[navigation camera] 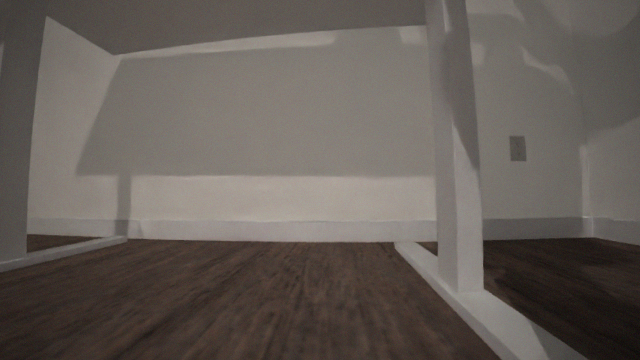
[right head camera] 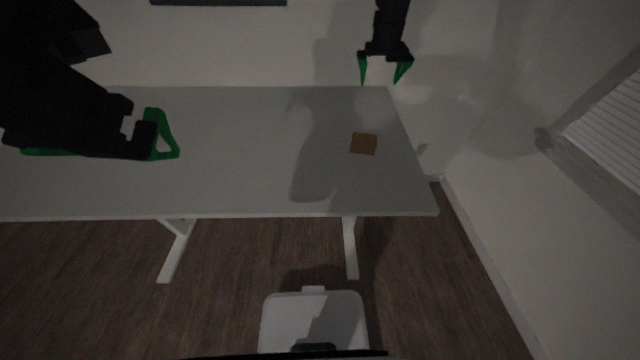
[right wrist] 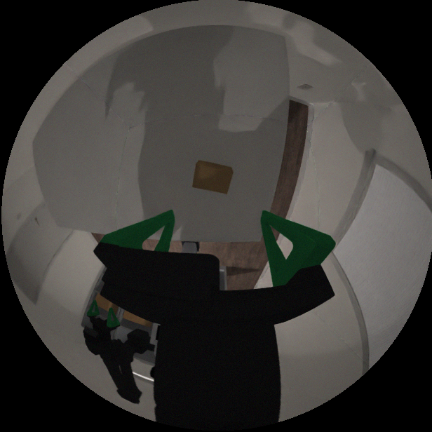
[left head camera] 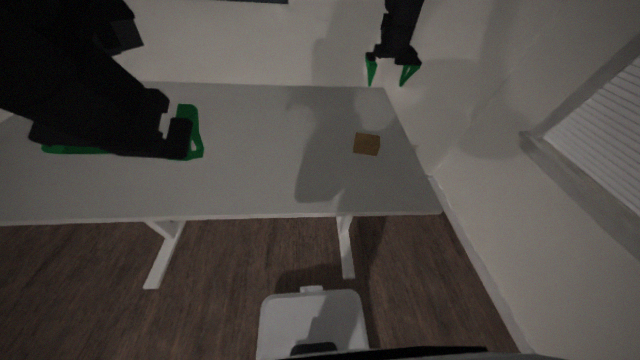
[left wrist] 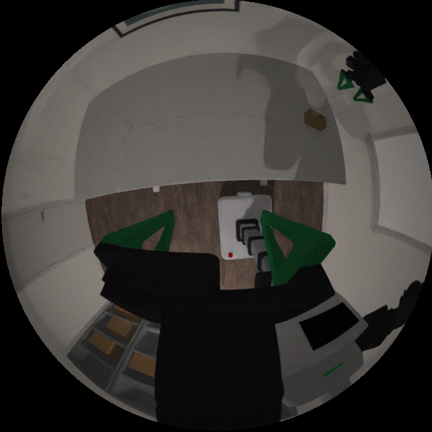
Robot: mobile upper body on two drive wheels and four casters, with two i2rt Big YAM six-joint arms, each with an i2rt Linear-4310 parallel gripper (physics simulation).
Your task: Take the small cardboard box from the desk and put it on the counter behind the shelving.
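Frame: origin at the left arm's base, x back, y right, z up, level; centimetres.
Where they show: left gripper, fingertip midpoint: [right head camera: 146,152] [left head camera: 167,150]; right gripper, fingertip midpoint: [right head camera: 378,84] [left head camera: 384,86].
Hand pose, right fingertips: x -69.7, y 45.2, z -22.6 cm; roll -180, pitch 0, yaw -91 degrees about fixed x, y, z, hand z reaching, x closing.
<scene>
After its pixels a point has its place.
The small brown cardboard box [left head camera: 366,144] @[x -64.4, y 42.7, z -41.2 cm] [right head camera: 363,143] @[x -64.4, y 42.9, z -41.0 cm] [left wrist: 315,120] [right wrist: 212,177] lies near the right end of the grey desk [left head camera: 240,150] @[x -67.2, y -3.1, z -46.0 cm] [right head camera: 235,150] @[x -67.7, y -4.4, z -46.0 cm] [left wrist: 175,100]. My right gripper [left head camera: 385,85] @[x -69.7, y 45.2, z -22.6 cm] [right head camera: 379,83] @[x -69.7, y 45.2, z -22.6 cm] [right wrist: 217,214] is open and empty. It hangs above the desk's right part, apart from the box, which shows ahead of its fingers in the right wrist view. My left gripper [left head camera: 125,150] [right head camera: 100,152] [left wrist: 217,214] is open and empty, well left of the box. The counter cannot be made out.
A white wall meets the desk's far side; a window blind [left head camera: 600,135] @[x -68.8, y 139.8, z -42.7 cm] [right wrist: 400,250] is at the right. White desk legs [left head camera: 346,250] [navigation camera: 457,200] @[x -73.4, y 47.1, z -120.5 cm] stand below. My pale base [left head camera: 280,320] @[x -20.3, y 6.8, z -115.0 cm] is before the desk. A grey compartmented unit [left wrist: 102,372] holds several brown boxes.
</scene>
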